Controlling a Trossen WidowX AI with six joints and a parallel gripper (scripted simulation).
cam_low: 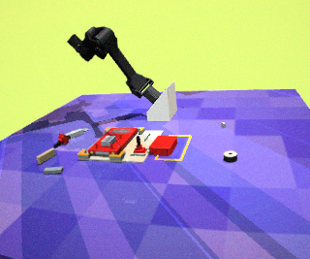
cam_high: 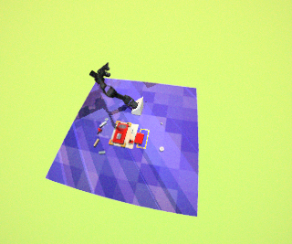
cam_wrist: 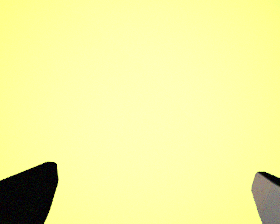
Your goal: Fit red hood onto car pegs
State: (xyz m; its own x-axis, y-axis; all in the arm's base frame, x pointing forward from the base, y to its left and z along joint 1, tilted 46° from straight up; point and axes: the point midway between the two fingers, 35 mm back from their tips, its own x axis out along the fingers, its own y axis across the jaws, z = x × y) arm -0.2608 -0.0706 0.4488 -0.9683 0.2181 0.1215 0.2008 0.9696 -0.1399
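The wooden block is 730 mm ahead of my gripper tip, 90 mm to the left of it and 330 mm below it. Also, from my gripper tip: small cube 420 mm ahead, 660 mm to the left, 330 mm below; red hood 610 mm ahead, 470 mm to the left, 330 mm below.
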